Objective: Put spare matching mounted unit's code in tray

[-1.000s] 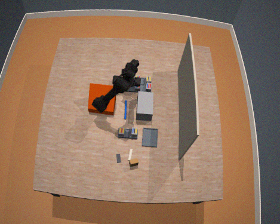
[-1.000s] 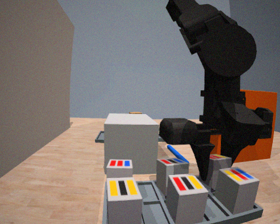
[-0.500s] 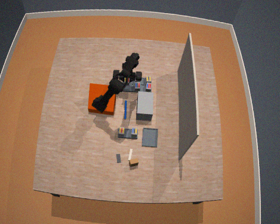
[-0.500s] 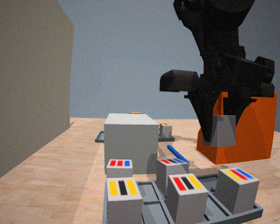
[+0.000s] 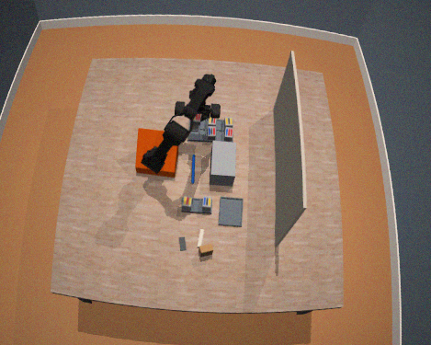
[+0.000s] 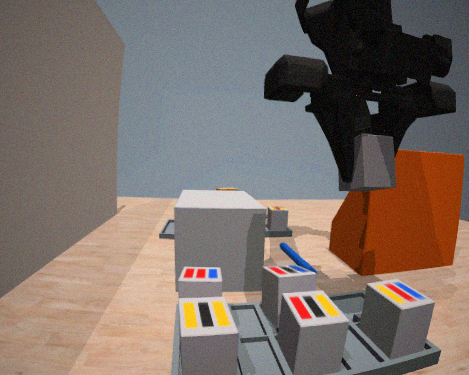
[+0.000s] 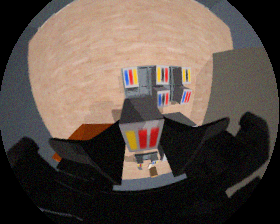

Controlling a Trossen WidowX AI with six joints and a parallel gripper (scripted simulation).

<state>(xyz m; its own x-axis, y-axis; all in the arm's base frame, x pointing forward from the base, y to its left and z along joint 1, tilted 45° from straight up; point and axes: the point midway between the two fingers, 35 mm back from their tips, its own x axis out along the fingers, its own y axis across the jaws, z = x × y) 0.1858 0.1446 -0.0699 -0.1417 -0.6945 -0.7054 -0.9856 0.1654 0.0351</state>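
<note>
Right now the grey tray is 37 cm to the right of my gripper tip, 14 cm ahead of it and 13 cm below it. From my gripper tip the other things lie so: grey box: 15 cm to the right, 11 cm ahead, 8 cm below; rack: 34 cm to the right, 13 cm below; blue pen: 17 cm to the right, 13 cm below, 1 cm behind.
</note>
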